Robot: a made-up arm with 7 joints. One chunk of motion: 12 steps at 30 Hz.
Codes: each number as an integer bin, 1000 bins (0 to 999) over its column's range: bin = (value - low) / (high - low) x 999, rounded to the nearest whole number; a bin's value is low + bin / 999 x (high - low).
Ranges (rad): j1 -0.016..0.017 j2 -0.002..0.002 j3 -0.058..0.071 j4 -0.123..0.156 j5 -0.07..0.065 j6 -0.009..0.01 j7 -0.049..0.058
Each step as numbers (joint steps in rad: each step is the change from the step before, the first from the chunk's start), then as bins.
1 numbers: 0.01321 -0.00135 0.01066 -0.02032 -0.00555 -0.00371 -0.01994
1 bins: 884 162 532 368 477 278 271
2 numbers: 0.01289 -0.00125 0.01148 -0.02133 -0.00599 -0.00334 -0.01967
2 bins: 875 187 538 364 474 298 274
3 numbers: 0.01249 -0.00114 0.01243 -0.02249 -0.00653 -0.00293 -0.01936
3 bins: 862 215 545 360 470 319 277
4 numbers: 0.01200 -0.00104 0.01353 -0.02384 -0.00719 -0.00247 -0.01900
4 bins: 848 240 554 355 465 343 280
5 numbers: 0.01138 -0.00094 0.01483 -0.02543 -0.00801 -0.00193 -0.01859
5 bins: 829 265 564 349 459 372 284
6 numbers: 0.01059 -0.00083 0.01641 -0.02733 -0.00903 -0.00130 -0.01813
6 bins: 805 292 576 343 451 405 288
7 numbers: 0.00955 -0.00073 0.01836 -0.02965 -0.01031 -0.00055 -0.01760
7 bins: 773 317 591 334 442 444 293
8 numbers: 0.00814 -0.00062 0.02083 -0.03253 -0.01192 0.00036 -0.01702
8 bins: 731 345 610 324 430 492 299
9 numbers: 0.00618 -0.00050 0.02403 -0.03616 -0.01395 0.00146 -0.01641
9 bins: 671 375 635 311 415 550 304
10 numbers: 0.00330 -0.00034 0.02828 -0.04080 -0.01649 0.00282 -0.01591
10 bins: 584 415 668 294 396 621 309
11 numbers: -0.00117 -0.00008 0.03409 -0.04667 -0.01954 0.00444 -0.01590
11 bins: 449 480 713 273 373 707 309
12 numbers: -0.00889 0.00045 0.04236 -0.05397 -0.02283 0.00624 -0.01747
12 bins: 215 612 777 247 349 801 294
